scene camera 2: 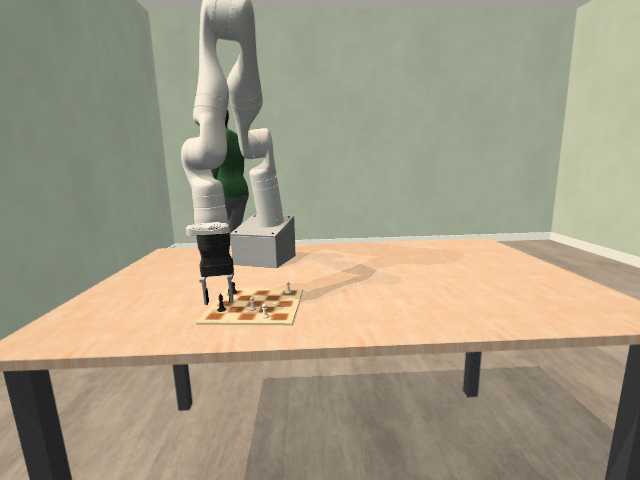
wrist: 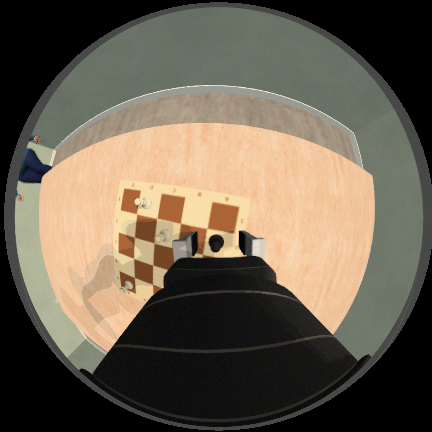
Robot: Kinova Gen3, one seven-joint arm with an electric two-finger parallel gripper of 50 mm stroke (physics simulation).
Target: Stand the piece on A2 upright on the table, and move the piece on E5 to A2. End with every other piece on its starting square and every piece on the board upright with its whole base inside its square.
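Where they show: gripper, fingertip midpoint: (scene camera 2: pixel 219 302) (wrist: pixel 217 239); arm's base at its link origin: (scene camera 2: pixel 271 222).
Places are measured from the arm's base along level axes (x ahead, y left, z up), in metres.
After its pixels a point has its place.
Observation:
My gripper (scene camera 2: pixel 218 302) @(z -0.112, x 0.454, y -0.190 m) (wrist: pixel 217 239) @(z -0.112, x 0.454, y -0.190 m) is open and points down over square A2, with nothing held. The tall black piece on A2 (scene camera 2: pixel 221 303) @(z -0.117, x 0.451, y -0.186 m) (wrist: pixel 216 243) @(z -0.099, x 0.451, y -0.189 m) stands upright; in the wrist view it shows in the gap between the two fingers, apart from both. The white piece on E5 (scene camera 2: pixel 288 287) @(z -0.120, x 0.382, y -0.010 m) (wrist: pixel 126 286) @(z -0.123, x 0.380, y -0.014 m) stands upright at the board's far corner in the scene view, lower left in the wrist view. The chessboard (scene camera 2: pixel 245 323) @(z -0.137, x 0.535, y -0.135 m) (wrist: pixel 244 202) @(z -0.135, x 0.494, y -0.233 m) lies flat on the table; the gripper hides part of it in the wrist view.
White pieces stand on C2 (scene camera 2: pixel 252 303) @(z -0.119, x 0.467, y -0.113 m) (wrist: pixel 162 236) @(z -0.114, x 0.466, y -0.119 m) and D1 (scene camera 2: pixel 265 311) @(z -0.121, x 0.522, y -0.088 m) (wrist: pixel 144 202) @(z -0.123, x 0.516, y -0.093 m). Another black piece (scene camera 2: pixel 233 288) @(z -0.121, x 0.338, y -0.155 m) stands at the board's back left in the scene view, partly behind a finger. The arm's grey base block (scene camera 2: pixel 254 250) @(z -0.082, x 0.078, y -0.073 m) stands behind the board on the table (scene camera 2: pixel 413 304) @(z -0.141, x 0.547, y 0.276 m) (wrist: pixel 310 200) @(z -0.141, x 0.484, y -0.351 m).

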